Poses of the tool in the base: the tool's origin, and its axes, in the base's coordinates. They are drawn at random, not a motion.
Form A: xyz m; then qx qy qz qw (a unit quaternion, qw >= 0).
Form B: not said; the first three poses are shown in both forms.
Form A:
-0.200, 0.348, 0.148, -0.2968, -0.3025, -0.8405, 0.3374
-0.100, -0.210, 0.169, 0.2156, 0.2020, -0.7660, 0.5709
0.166, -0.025, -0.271, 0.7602, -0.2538, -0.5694, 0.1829
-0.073, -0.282, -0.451, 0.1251, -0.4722, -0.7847, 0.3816
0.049, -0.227, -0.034, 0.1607, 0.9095, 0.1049, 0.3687
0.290, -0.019, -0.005, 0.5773, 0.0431, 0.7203, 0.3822
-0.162, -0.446, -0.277, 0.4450, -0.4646, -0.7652, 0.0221
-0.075, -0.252, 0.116, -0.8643, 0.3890, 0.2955, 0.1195
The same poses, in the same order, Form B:
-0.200, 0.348, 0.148, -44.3, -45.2, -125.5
-0.100, -0.210, 0.169, 29.0, 27.2, -103.0
0.166, -0.025, -0.271, 122.9, -41.0, -92.0
-0.073, -0.282, -0.451, 18.3, -69.0, -114.7
0.049, -0.227, -0.034, 23.6, 133.8, 15.4
0.290, -0.019, -0.005, 84.4, 6.3, 105.3
-0.162, -0.446, -0.277, 79.0, -82.5, -135.8
-0.075, -0.252, 0.116, -144.8, 65.1, 49.5

